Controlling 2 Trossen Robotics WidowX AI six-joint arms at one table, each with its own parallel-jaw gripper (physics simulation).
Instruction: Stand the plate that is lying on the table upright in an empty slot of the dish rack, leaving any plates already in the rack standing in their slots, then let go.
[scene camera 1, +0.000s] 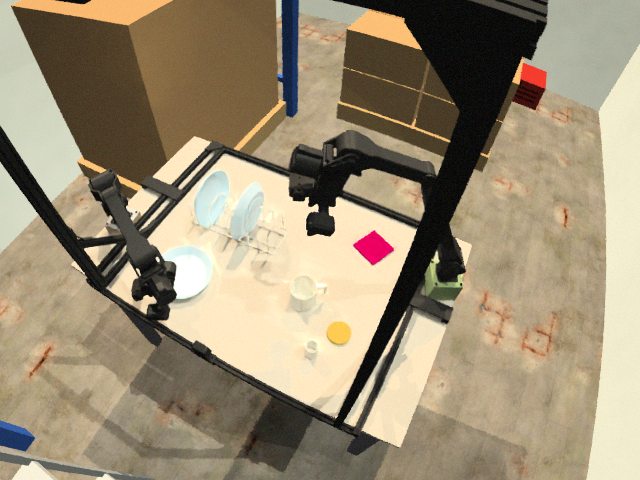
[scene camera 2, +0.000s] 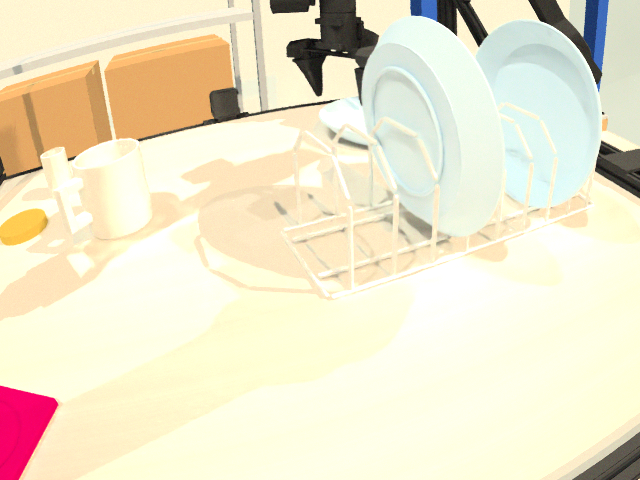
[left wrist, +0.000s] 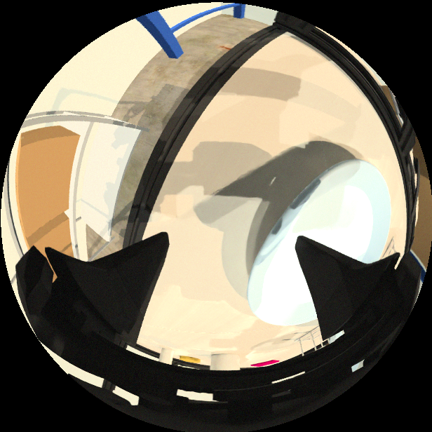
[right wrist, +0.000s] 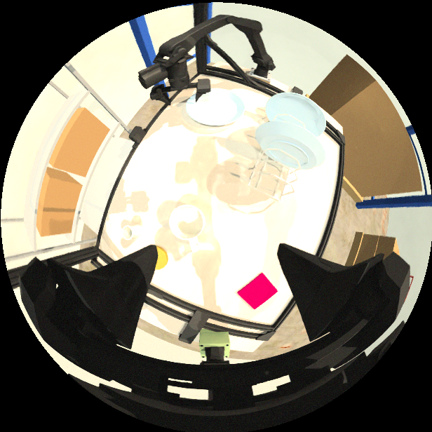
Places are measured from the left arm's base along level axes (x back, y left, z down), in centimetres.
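Pixels of known places: left gripper, fingertip midpoint: (scene camera 2: 340, 100); right arm's base, link origin: (scene camera 1: 446, 273).
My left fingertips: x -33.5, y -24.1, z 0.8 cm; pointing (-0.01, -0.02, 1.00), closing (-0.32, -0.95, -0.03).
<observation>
For each thing: its top centre in the pictures, then the offset to it from my left fingertips. "spot": a spot on its surface instead.
- pale blue plate, top centre: (scene camera 2: 388, 111) (scene camera 1: 182, 271) dx +0.9, dy +11.5, dz -0.9 cm
- white mug, surface spot: (scene camera 2: 116, 191) spot: dx -38.3, dy +19.2, dz -3.3 cm
- small white cup, top centre: (scene camera 2: 52, 152) (scene camera 1: 311, 345) dx -45.7, dy -0.5, dz -4.2 cm
- yellow disc, top centre: (scene camera 2: 21, 222) (scene camera 1: 339, 332) dx -51.8, dy +7.6, dz +0.9 cm
- magenta square, surface spot: (scene camera 1: 373, 247) spot: dx -55.2, dy +40.6, dz +1.3 cm
A pale blue plate (scene camera 1: 195, 273) (scene camera 2: 341, 118) (left wrist: 345, 212) (right wrist: 215, 107) lies flat on the table. The white wire rack (scene camera 1: 273, 253) (scene camera 2: 351, 248) holds two upright plates: one (scene camera 1: 211, 198) (scene camera 2: 537, 113) near its far end and another (scene camera 1: 247, 211) (scene camera 2: 408, 129) nearer its middle. Slots toward the other end are empty. My left gripper (scene camera 1: 148, 301) (scene camera 2: 339, 95) (left wrist: 235, 241) (right wrist: 182, 102) is open and empty, above and beside the flat plate's lower-left rim in scene camera 1. My right gripper (scene camera 1: 310, 207) (right wrist: 218, 251) is open and empty, high above the table to the right of the rack.
A white mug (scene camera 1: 303, 292) (scene camera 2: 116, 191) stands mid-table. A small white cup (scene camera 1: 311, 347) and a yellow disc (scene camera 1: 339, 333) (scene camera 2: 23, 226) are near it. A magenta square (scene camera 1: 373, 247) (right wrist: 257, 291) lies right of the rack. Black frame rails (scene camera 1: 258, 383) edge the table.
</observation>
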